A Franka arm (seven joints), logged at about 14 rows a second.
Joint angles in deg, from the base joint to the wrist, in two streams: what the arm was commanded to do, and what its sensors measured. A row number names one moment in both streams.
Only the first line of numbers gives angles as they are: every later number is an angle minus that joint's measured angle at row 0.
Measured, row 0: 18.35 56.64 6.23 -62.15 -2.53 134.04 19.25
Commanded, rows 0 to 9: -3.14 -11.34 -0.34 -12.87 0.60 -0.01 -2.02; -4.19 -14.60 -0.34 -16.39 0.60 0.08 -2.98; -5.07 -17.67 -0.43 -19.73 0.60 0.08 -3.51; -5.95 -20.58 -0.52 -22.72 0.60 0.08 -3.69; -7.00 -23.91 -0.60 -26.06 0.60 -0.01 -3.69; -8.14 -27.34 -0.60 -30.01 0.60 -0.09 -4.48; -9.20 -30.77 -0.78 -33.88 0.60 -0.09 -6.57; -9.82 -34.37 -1.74 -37.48 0.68 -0.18 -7.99; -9.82 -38.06 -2.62 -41.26 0.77 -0.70 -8.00; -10.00 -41.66 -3.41 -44.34 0.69 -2.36 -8.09
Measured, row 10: -9.76 -31.31 -2.02 -32.98 0.00 -1.47 -6.21
